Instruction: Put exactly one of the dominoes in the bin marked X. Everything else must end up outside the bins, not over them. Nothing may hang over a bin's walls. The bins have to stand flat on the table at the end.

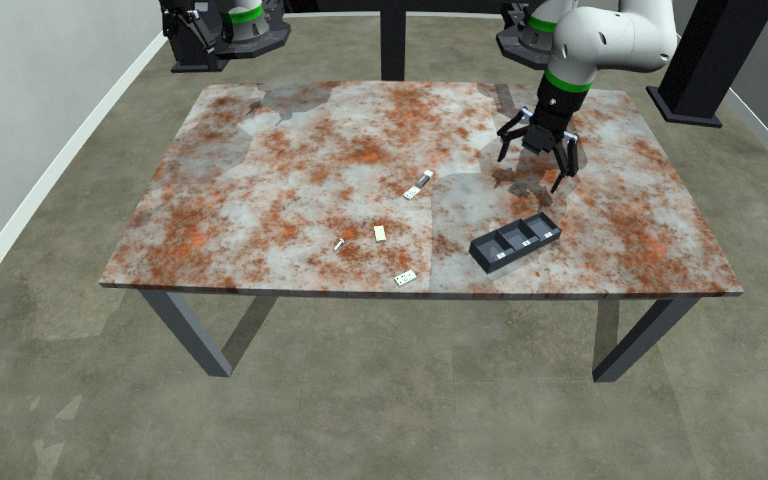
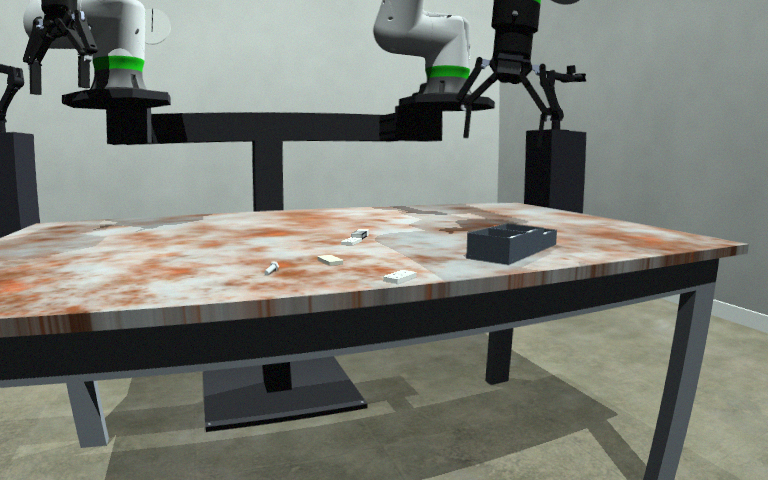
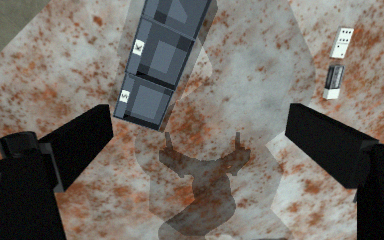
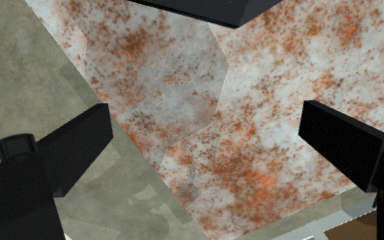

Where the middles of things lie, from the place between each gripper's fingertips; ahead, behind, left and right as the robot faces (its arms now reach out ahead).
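Scene:
The dark three-bin tray [image 1: 493, 250] has my left hand [image 2: 502, 142] 200 mm above it, 50 mm short of it and 10 mm to the right of it. By its middle, the tray is nearer to my left hand than to my right gripper.
My right gripper [image 2: 59, 91] is 31 cm short of the dark three-bin tray, 91 cm to the right of it and 33 cm above it.

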